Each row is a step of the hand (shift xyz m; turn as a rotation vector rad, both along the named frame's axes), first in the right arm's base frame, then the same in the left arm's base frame.
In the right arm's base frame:
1: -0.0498 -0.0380 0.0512 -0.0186 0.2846 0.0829
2: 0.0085 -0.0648 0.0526 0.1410 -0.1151 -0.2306
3: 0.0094 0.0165 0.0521 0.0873 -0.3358 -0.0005
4: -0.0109 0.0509 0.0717 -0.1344 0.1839 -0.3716
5: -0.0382 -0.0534 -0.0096 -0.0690 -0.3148 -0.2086
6: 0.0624 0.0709 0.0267 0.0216 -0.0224 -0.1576
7: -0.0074 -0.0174 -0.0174 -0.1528 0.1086 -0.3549
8: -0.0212 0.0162 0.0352 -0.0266 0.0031 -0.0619
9: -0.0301 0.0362 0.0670 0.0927 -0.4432 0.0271
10: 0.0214 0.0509 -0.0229 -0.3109 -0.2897 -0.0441
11: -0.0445 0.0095 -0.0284 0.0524 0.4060 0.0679
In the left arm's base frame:
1: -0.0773 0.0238 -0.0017 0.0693 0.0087 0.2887
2: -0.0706 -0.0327 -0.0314 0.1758 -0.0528 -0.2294
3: -0.0295 -0.0269 0.0385 -0.1347 -0.1071 -0.3013
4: -0.0352 -0.0128 0.0803 0.3355 0.2782 -0.0056
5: -0.0328 0.0346 -0.0461 -0.0170 0.1170 -0.3652
6: 0.0368 -0.0620 0.0666 0.1210 0.0374 -0.0989
7: 0.0024 0.0120 -0.0226 0.2782 0.2830 -0.0602
8: -0.0274 0.0077 0.0338 0.0407 0.0480 -0.0242
9: -0.0458 0.0055 0.0677 -0.2078 -0.1310 -0.3813
10: 0.0511 -0.0071 0.0302 -0.2220 0.2806 -0.2334
11: 0.0109 0.0525 -0.0001 0.1672 -0.0416 0.3775

